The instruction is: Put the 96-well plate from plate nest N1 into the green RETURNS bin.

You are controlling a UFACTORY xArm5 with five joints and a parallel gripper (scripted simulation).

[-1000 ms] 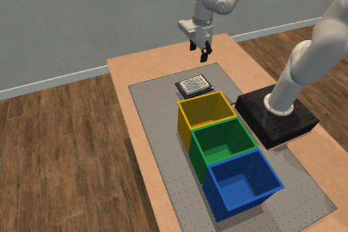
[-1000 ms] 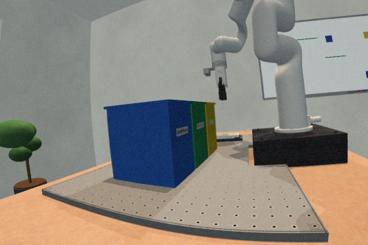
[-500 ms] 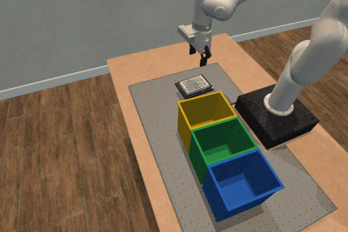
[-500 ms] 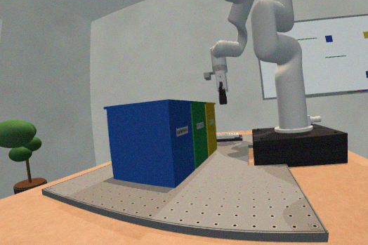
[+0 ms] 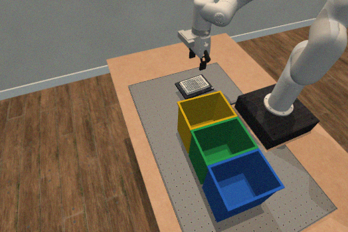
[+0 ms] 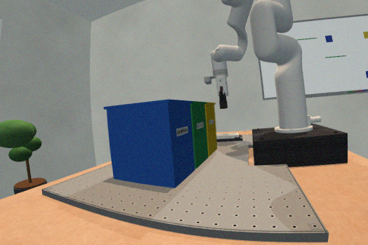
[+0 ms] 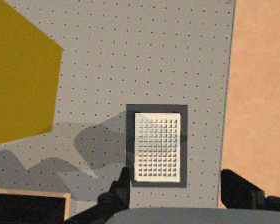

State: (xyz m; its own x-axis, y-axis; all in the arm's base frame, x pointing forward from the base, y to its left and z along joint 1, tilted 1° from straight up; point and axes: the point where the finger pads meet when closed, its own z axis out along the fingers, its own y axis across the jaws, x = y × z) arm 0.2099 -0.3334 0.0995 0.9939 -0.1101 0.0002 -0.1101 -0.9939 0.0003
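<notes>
The white 96-well plate lies 150 mm below my hand. From my hand the other things lie so: nest frame: 160 mm below; yellow bin: 250 mm to the left, 140 mm ahead, 80 mm below; green bin: 370 mm to the left, 170 mm ahead, 80 mm below.
</notes>
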